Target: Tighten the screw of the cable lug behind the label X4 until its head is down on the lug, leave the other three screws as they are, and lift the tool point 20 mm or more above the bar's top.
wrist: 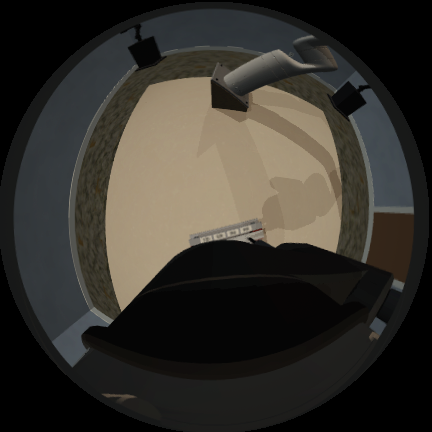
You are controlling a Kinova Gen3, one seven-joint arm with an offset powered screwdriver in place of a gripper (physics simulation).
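Places are measured from the arm's base along level axes (x ahead, y left, z up), in millimetres.
Pixels of known places: hand at its tool point: (249,238); arm's base at its link origin: (233,85).
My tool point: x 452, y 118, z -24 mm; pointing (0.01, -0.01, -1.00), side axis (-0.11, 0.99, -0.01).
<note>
Ahead of a thing's pixels: the offset from my tool point to its top centre. "spot": to the spot under its first point. Level surfaces: height alone.
The grey bar @[spot: 37 mm back, 15 mm left, 10 mm down] (257,223) lies at the lower middle of the wrist view, slightly slanted. Several white labels stand in a row along it, and the one at its right end @[spot: 17 mm back, 9 mm right, 9 mm down] (246,229) is nearest the tool. Their lettering is upside down and too small to read surely, so I cannot tell which is X4. My screwdriver, in place of a gripper, shows its thin dark tip @[spot: 3 mm back, 4 mm right, 38 mm up] (252,240) beside the bar's right part, below the rightmost label in the view. The tool's black body (215,310) hides the near side of the bar. The screws and lugs, and any contact with the tip, cannot be made out.
The pale table top @[52 mm down] (165,160) surrounds the bar. The arm's dark base bracket (225,97) and grey lower arm (257,70) stand at the far side. Two black box-like fixtures (145,51) (348,99) are at the upper left and right. The arm's shadow falls right of the bar.
</note>
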